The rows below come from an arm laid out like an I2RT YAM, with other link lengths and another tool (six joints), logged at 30 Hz.
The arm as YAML. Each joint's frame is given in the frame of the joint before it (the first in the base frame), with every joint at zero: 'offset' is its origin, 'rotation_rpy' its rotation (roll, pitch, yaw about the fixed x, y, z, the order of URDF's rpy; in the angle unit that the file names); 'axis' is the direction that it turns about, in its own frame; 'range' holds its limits. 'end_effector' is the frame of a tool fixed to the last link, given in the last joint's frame.
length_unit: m
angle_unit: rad
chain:
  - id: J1
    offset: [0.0, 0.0, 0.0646]
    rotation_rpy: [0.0, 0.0, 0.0]
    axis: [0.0, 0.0, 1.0]
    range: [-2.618, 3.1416]
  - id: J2
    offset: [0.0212, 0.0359, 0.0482]
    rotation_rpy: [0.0, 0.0, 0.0]
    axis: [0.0, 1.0, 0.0]
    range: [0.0, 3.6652]
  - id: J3
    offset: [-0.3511, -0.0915, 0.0]
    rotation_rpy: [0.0, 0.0, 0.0]
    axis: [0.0, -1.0, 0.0]
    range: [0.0, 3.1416]
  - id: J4
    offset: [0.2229, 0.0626, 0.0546]
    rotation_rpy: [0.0, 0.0, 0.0]
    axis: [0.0, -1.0, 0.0]
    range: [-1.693, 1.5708]
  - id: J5
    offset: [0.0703, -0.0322, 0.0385]
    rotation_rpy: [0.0, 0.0, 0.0]
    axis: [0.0, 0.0, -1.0]
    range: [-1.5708, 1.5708]
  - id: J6
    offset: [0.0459, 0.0, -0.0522]
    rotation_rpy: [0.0, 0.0, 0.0]
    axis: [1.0, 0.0, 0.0]
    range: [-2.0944, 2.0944]
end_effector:
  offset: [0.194, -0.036, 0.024]
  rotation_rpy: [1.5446, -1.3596, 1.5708]
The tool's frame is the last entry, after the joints.
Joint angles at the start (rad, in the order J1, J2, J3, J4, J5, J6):
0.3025, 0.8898, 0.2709, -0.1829, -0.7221, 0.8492
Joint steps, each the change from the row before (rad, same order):
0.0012, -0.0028, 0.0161, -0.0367, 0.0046, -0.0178
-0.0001, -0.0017, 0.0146, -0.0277, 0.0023, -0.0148
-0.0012, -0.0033, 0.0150, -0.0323, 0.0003, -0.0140
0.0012, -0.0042, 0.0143, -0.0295, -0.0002, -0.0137
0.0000, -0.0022, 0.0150, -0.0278, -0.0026, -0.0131
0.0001, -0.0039, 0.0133, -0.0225, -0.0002, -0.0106
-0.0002, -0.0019, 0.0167, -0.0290, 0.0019, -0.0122
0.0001, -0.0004, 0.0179, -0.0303, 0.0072, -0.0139
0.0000, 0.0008, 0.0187, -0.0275, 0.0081, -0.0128
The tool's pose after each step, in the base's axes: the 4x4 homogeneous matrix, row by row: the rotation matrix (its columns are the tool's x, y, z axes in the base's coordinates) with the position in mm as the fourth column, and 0 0 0 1 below. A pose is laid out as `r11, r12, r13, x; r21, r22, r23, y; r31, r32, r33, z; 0, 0, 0, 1`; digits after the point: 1 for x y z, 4 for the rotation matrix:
0.9474, 0.1187, 0.2973, 148.0; -0.1620, -0.6231, 0.7651, 152.1; 0.2761, -0.7730, -0.5711, 84.0; 0, 0, 0, 1
0.9481, 0.1237, 0.2930, 147.3; -0.1532, -0.6295, 0.7617, 151.3; 0.2787, -0.7670, -0.5779, 85.4; 0, 0, 0, 1
0.9497, 0.1260, 0.2866, 145.5; -0.1448, -0.6352, 0.7587, 150.3; 0.2776, -0.7620, -0.5850, 86.5; 0, 0, 0, 1
0.9510, 0.1318, 0.2798, 143.6; -0.1342, -0.6393, 0.7572, 149.9; 0.2787, -0.7576, -0.5903, 88.1; 0, 0, 0, 1
0.9523, 0.1373, 0.2725, 142.0; -0.1241, -0.6417, 0.7568, 149.8; 0.2787, -0.7546, -0.5941, 90.2; 0, 0, 0, 1
0.9522, 0.1437, 0.2695, 141.2; -0.1168, -0.6441, 0.7560, 149.6; 0.2822, -0.7514, -0.5965, 92.5; 0, 0, 0, 1
0.9529, 0.1473, 0.2652, 140.2; -0.1093, -0.6490, 0.7529, 148.8; 0.2830, -0.7464, -0.6023, 94.6; 0, 0, 0, 1
0.9530, 0.1503, 0.2630, 139.9; -0.1022, -0.6578, 0.7463, 147.0; 0.2852, -0.7381, -0.6115, 96.3; 0, 0, 0, 1
0.9526, 0.1539, 0.2626, 140.5; -0.0962, -0.6663, 0.7394, 145.4; 0.2887, -0.7296, -0.6199, 98.5; 0, 0, 0, 1

